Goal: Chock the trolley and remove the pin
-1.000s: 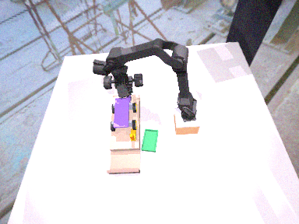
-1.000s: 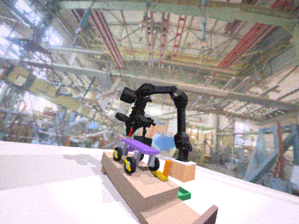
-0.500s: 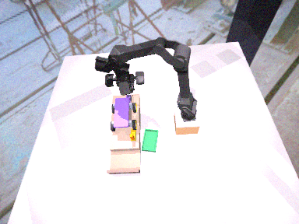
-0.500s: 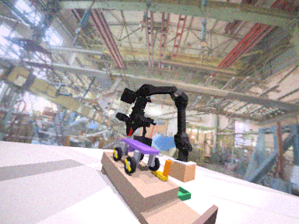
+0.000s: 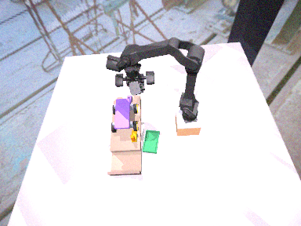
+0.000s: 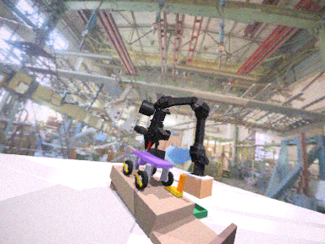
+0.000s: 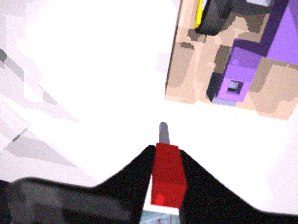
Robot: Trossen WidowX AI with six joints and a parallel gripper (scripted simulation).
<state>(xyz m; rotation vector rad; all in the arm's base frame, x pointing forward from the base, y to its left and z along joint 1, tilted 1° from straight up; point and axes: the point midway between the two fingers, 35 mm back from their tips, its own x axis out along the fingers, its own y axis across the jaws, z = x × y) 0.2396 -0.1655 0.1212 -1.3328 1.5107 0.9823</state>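
Right now the green tray is 30 mm behind my gripper tip, 240 mm to the left of it and 180 mm below it. The rest, counted from my gripper tip: brown ramp: 90 mm ahead, 130 mm to the left, 130 mm below; red-headed stop pin: right at my gripper tip; purple trolley: 90 mm ahead, 130 mm to the left, 60 mm below.
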